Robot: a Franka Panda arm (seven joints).
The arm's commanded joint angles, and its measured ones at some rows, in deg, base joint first. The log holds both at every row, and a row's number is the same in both.
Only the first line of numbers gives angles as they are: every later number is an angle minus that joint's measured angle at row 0.
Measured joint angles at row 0: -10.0 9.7 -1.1 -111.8 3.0 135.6 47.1
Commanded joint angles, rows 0 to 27: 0.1 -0.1 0.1 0.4 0.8 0.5 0.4; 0.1 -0.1 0.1 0.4 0.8 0.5 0.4; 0.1 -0.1 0.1 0.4 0.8 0.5 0.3; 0.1 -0.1 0.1 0.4 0.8 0.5 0.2; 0.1 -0.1 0.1 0.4 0.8 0.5 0.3; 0.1 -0.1 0.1 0.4 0.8 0.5 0.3; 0.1 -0.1 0.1 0.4 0.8 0.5 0.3; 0.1 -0.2 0.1 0.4 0.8 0.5 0.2; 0.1 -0.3 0.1 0.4 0.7 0.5 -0.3; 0.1 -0.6 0.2 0.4 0.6 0.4 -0.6; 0.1 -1.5 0.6 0.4 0.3 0.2 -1.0; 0.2 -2.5 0.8 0.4 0.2 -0.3 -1.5; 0.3 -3.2 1.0 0.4 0.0 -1.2 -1.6; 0.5 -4.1 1.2 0.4 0.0 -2.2 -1.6; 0.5 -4.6 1.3 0.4 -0.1 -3.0 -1.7; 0.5 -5.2 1.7 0.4 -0.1 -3.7 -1.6; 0.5 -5.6 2.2 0.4 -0.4 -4.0 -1.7; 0.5 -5.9 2.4 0.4 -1.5 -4.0 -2.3; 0.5 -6.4 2.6 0.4 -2.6 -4.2 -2.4; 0.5 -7.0 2.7 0.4 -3.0 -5.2 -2.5; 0.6 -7.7 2.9 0.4 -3.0 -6.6 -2.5; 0.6 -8.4 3.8 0.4 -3.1 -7.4 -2.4; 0.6 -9.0 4.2 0.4 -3.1 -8.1 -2.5; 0.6 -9.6 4.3 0.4 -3.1 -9.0 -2.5; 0.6 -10.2 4.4 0.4 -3.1 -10.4 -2.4; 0.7 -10.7 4.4 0.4 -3.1 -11.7 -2.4; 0.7 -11.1 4.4 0.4 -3.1 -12.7 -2.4; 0.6 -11.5 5.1 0.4 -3.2 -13.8 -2.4
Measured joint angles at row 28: 1.0 -9.5 4.0 0.5 -2.0 -10.3 -1.7
